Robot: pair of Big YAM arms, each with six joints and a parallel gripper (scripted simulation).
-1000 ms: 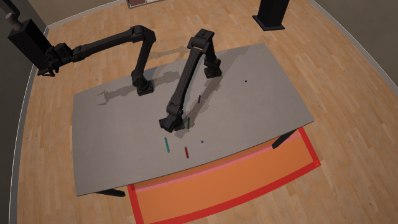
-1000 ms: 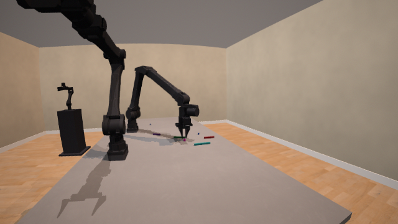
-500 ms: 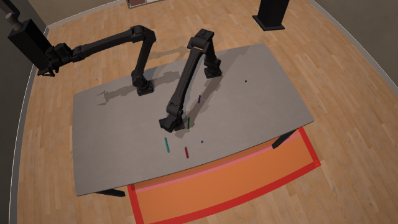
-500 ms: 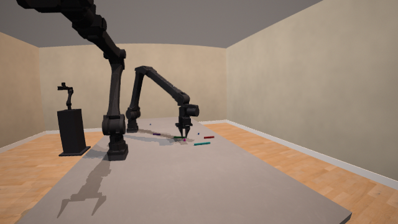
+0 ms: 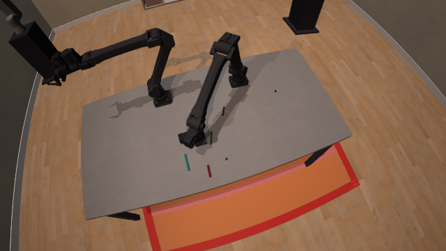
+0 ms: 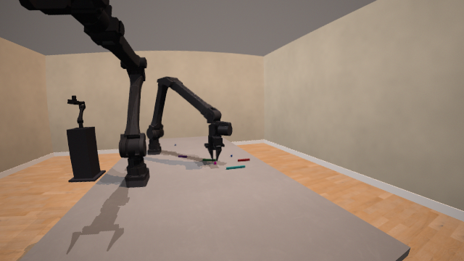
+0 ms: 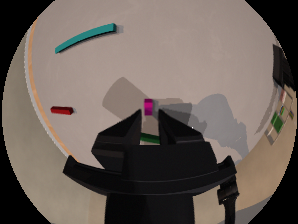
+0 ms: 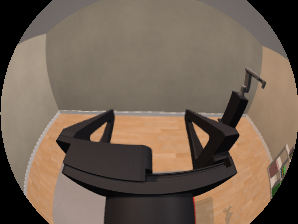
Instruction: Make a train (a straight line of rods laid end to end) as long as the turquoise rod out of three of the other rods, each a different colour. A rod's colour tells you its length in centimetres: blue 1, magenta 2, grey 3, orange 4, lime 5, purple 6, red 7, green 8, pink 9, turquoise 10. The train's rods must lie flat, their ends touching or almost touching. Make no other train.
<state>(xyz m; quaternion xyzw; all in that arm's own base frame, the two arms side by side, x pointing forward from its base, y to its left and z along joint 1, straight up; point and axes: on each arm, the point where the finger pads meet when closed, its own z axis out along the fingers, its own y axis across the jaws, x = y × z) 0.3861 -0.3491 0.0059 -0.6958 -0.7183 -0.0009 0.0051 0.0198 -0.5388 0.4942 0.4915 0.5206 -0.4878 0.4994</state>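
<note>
Right now my left hand is 20 mm above the magenta rod. Round my left hand: turquoise rod (110 mm to the right, 90 mm ahead, 20 mm below); red rod (170 mm ahead, 20 mm below); green rod (70 mm to the left, 20 mm below, 20 mm behind).
</note>
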